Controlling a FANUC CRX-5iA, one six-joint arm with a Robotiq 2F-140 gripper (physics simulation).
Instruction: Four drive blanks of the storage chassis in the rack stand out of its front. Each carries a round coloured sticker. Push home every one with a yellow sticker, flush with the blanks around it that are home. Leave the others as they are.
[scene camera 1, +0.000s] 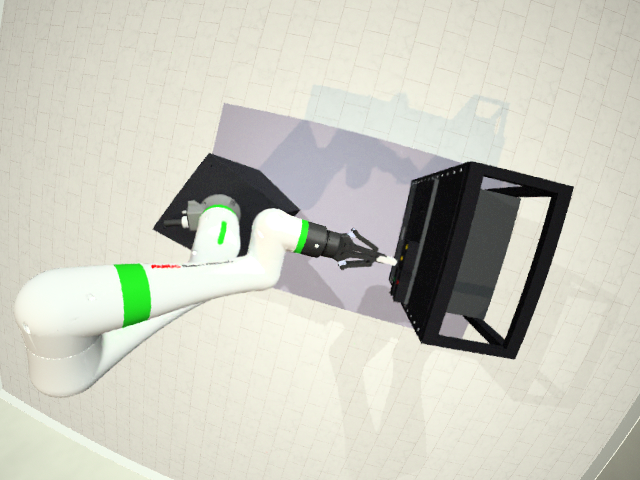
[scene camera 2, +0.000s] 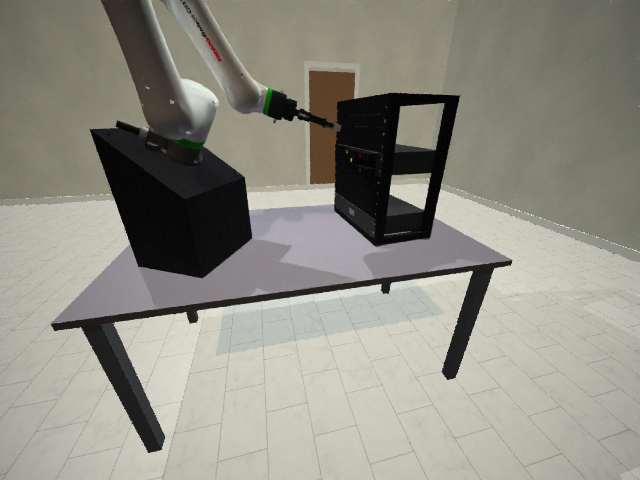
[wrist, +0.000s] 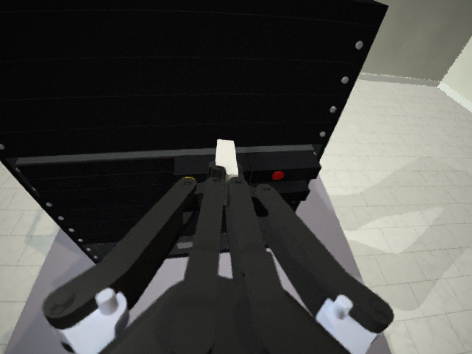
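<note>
My gripper (scene camera 1: 394, 261) (scene camera 2: 338, 127) (wrist: 224, 153) is shut and empty, its pale fingertips in front of the rack (scene camera 1: 457, 242) (scene camera 2: 390, 124) (wrist: 125, 90). In scene camera 2 the tips are higher than the stickers. The storage chassis (wrist: 100, 185) spans the rack's front. A yellow-stickered blank (scene camera 1: 406, 246) (scene camera 2: 346, 151) (wrist: 189, 178) and a red-stickered blank (scene camera 2: 359, 155) (wrist: 278, 175) stand out in its upper row. A second yellow-stickered blank (scene camera 1: 402, 257) (scene camera 2: 351, 160) sits lower, hidden behind the fingers in the wrist view. A green-stickered blank (scene camera 2: 359, 169) is lower, below the red one; its sticker is hidden in the wrist view.
The rack stands on the table (scene camera 1: 330, 206) (scene camera 2: 310, 248). The arm's black pedestal (scene camera 1: 258, 191) (scene camera 2: 170, 222) stands at the table's other end. Dark panels fill the rack front above the chassis, and a grey unit (scene camera 2: 356, 212) sits at its bottom.
</note>
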